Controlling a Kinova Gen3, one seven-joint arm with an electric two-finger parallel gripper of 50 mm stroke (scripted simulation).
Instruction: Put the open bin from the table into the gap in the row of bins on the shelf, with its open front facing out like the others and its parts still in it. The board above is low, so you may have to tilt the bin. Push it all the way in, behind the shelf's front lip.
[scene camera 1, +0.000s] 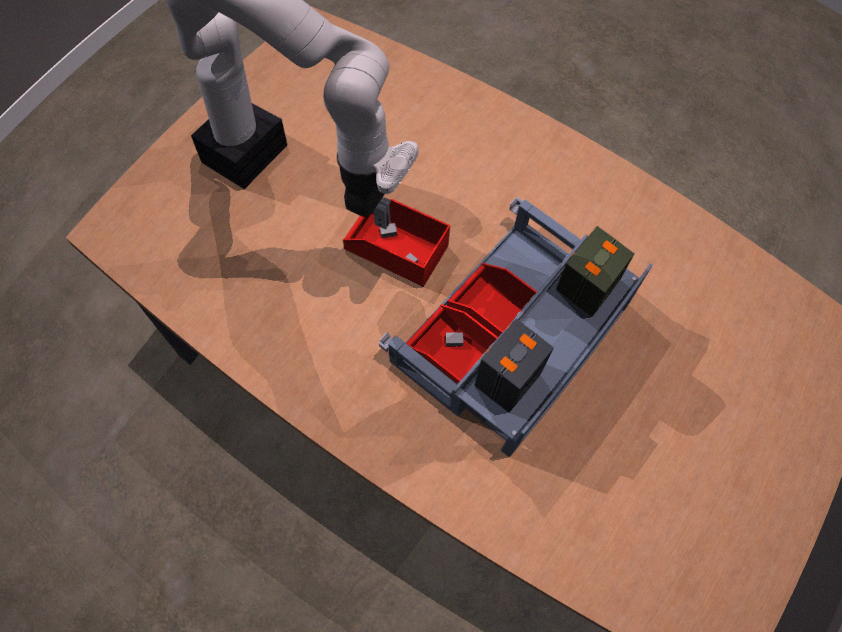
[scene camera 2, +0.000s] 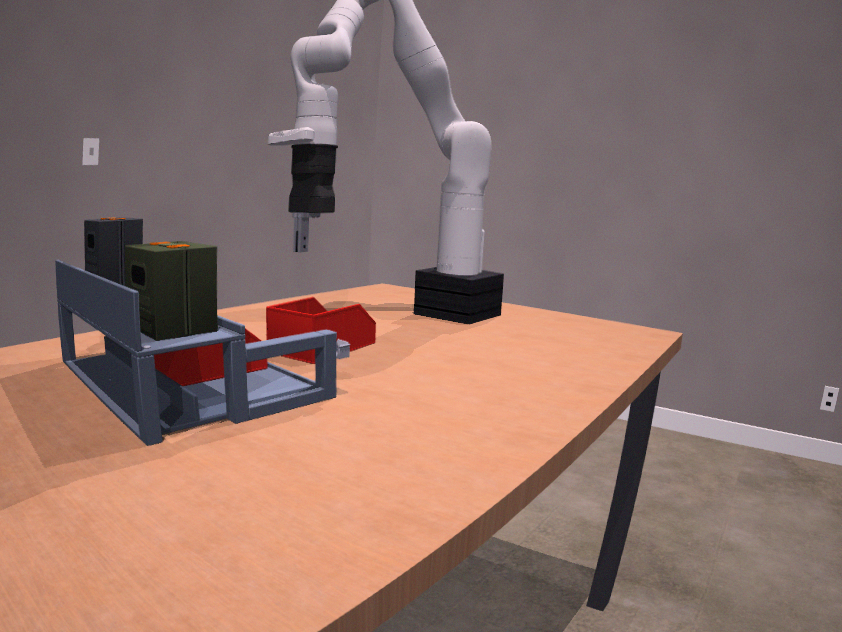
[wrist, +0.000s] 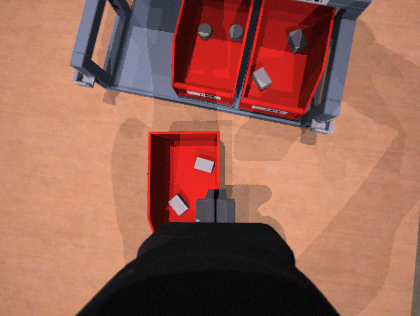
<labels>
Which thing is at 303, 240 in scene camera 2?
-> My gripper.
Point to a black box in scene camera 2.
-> At 105, 240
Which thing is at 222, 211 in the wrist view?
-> My gripper.
</labels>
